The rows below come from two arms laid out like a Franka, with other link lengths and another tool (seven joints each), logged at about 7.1 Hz.
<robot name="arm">
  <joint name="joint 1" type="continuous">
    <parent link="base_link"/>
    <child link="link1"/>
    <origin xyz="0 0 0.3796"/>
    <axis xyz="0 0 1"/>
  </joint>
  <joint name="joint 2" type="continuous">
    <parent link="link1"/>
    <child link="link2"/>
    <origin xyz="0 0 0"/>
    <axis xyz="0 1 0"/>
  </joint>
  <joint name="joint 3" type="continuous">
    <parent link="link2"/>
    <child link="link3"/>
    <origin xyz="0 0 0.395"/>
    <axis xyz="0 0 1"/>
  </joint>
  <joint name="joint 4" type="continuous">
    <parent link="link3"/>
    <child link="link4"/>
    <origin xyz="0.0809 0 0"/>
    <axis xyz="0 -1 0"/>
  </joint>
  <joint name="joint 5" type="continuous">
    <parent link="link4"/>
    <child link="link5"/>
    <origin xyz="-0.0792 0 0.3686"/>
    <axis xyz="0 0 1"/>
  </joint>
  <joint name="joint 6" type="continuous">
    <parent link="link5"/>
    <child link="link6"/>
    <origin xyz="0 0 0"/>
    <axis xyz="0 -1 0"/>
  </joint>
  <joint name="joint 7" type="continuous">
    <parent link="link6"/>
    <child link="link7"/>
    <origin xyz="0.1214 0 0"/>
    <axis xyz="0 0 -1"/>
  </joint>
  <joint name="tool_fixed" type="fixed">
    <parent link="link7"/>
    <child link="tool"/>
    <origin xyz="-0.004 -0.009 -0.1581" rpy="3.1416 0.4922 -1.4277"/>
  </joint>
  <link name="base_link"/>
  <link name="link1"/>
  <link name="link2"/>
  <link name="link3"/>
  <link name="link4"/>
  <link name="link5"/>
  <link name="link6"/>
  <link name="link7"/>
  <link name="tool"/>
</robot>
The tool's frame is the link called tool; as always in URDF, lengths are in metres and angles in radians. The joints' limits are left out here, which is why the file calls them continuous.
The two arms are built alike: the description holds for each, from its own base.
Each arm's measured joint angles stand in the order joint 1, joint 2, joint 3, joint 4, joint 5, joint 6, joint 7.
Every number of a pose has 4 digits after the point. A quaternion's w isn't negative.
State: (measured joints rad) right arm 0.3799 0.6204 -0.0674 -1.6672 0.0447 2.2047 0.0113; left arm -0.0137 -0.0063 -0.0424 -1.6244 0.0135 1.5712 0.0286
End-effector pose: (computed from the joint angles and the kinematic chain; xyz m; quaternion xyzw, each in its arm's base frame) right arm 0.6938 0.2240 0.3051 -0.8090 0.5323 0.2282 0.1000; left arm 0.5587 -0.0382 0.6733 -0.6998 0.6678 0.1988 0.1576
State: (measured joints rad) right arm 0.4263 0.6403 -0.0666 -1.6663 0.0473 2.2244 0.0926; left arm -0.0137 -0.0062 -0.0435 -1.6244 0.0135 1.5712 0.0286
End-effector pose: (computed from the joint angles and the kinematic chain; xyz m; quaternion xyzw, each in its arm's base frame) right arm 0.6836 0.2572 0.2930 -0.8000 0.5471 0.2238 0.1027; left arm 0.5587 -0.0388 0.6732 -0.6994 0.6682 0.1988 0.1577
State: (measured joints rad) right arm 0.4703 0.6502 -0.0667 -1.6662 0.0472 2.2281 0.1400; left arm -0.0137 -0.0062 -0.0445 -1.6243 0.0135 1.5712 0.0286
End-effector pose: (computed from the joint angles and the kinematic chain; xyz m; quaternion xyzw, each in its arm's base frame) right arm 0.6710 0.2869 0.2863 -0.7991 0.5493 0.2233 0.0994; left arm 0.5586 -0.0394 0.6732 -0.6991 0.6685 0.1987 0.1578
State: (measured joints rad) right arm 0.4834 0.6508 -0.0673 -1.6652 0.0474 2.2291 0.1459; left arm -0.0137 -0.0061 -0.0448 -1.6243 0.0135 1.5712 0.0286
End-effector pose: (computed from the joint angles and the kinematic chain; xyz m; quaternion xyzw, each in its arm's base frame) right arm 0.6677 0.2956 0.2864 -0.8011 0.5466 0.2229 0.0991; left arm 0.5587 -0.0396 0.6732 -0.6990 0.6686 0.1987 0.1578
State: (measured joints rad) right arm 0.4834 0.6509 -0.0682 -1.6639 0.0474 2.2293 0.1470; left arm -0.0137 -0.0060 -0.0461 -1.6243 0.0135 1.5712 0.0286
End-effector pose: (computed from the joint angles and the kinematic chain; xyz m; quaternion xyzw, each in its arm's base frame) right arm 0.6684 0.2953 0.2869 -0.8008 0.5472 0.2222 0.0997; left arm 0.5586 -0.0403 0.6731 -0.6985 0.6691 0.1986 0.1579
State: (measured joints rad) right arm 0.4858 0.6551 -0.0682 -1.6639 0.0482 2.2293 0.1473; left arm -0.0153 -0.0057 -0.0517 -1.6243 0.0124 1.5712 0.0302
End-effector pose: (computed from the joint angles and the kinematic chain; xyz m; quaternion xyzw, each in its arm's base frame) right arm 0.6673 0.2967 0.2838 -0.8008 0.5469 0.2235 0.0979; left arm 0.5584 -0.0445 0.6730 -0.6956 0.6723 0.1977 0.1582
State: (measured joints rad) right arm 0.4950 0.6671 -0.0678 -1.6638 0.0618 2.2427 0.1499; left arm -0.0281 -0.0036 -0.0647 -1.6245 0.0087 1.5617 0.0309
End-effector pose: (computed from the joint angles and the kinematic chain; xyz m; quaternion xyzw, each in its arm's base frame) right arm 0.6651 0.3040 0.2764 -0.7995 0.5470 0.2265 0.1011; left arm 0.5560 -0.0593 0.6707 -0.6858 0.6826 0.1988 0.1558
